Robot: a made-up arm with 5 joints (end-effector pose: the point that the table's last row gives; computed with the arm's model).
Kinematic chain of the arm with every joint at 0, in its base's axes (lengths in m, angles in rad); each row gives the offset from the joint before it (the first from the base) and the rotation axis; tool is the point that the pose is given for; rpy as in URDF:
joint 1: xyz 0.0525 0 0.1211 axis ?
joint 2: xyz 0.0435 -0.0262 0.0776 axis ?
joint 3: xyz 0.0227 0 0.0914 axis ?
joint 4: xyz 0.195 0 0.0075 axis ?
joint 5: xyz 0.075 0.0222 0 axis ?
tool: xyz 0 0 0 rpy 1.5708 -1.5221 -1.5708
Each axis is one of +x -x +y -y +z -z.
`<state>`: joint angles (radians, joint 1 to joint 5).
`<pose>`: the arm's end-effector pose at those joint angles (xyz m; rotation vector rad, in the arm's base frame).
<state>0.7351 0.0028 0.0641 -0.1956 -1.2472</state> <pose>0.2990 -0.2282 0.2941 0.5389 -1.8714 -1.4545</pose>
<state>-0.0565 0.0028 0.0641 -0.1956 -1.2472</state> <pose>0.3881 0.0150 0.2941 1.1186 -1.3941 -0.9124</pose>
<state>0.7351 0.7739 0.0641 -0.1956 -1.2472</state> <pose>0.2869 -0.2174 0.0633 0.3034 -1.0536 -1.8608</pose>
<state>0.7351 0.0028 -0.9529 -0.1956 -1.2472</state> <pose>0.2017 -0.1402 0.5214 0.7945 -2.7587 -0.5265</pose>
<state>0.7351 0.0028 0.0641 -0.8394 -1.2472</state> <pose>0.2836 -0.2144 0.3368 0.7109 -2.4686 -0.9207</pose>
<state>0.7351 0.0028 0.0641 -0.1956 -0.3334</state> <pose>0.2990 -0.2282 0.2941 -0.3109 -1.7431 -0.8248</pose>
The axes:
joint 1: -z
joint 2: +y
joint 3: +y
joint 4: +y
joint 5: -x

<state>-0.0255 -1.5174 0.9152 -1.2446 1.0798</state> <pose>0.1420 -0.0017 0.4150 1.3957 2.5379 0.2028</pose>
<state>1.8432 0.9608 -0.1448 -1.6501 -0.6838</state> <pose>-0.0377 -0.3080 0.1511 -1.4536 -2.3426 -1.0218</pose>
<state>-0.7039 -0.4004 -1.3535 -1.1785 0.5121</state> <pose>-0.0116 -0.0597 0.4977 -0.2230 1.8454 0.8297</pose>
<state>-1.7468 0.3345 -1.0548 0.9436 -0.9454</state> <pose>0.0022 0.3056 0.3952 1.3480 -0.2737 0.6332</pose>
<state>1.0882 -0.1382 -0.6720 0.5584 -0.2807</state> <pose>0.1673 -0.2277 0.4575 -0.7188 -1.8028 -0.9795</pose>
